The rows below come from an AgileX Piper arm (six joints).
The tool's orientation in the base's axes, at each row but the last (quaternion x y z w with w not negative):
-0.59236, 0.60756, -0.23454, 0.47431
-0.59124, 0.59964, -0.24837, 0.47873
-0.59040, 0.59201, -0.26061, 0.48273
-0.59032, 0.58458, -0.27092, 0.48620
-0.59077, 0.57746, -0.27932, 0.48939
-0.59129, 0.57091, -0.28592, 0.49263
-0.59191, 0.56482, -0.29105, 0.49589
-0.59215, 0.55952, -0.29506, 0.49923
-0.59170, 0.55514, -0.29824, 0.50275
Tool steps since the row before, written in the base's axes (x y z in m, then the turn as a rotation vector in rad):
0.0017, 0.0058, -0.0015, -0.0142, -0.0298, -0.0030
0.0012, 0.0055, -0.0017, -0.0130, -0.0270, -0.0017
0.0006, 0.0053, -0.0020, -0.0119, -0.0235, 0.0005
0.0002, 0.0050, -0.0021, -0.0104, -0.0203, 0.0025
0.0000, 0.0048, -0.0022, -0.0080, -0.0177, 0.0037
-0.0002, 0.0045, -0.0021, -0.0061, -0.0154, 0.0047
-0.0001, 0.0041, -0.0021, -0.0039, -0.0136, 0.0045
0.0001, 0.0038, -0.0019, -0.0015, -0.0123, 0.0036
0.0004, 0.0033, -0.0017, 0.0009, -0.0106, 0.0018
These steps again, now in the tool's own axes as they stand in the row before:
-0.0048, 0.0015, 0.0037, 0.0268, 0.0040, -0.0191
-0.0045, 0.0019, 0.0032, 0.0240, 0.0028, -0.0178
-0.0044, 0.0024, 0.0027, 0.0203, 0.0010, -0.0168
-0.0042, 0.0026, 0.0023, 0.0170, -0.0010, -0.0154
-0.0041, 0.0027, 0.0020, 0.0146, -0.0026, -0.0130
-0.0039, 0.0026, 0.0017, 0.0126, -0.0040, -0.0111
-0.0035, 0.0025, 0.0017, 0.0113, -0.0044, -0.0086
-0.0032, 0.0022, 0.0017, 0.0107, -0.0043, -0.0058
-0.0027, 0.0018, 0.0018, 0.0100, -0.0033, -0.0025

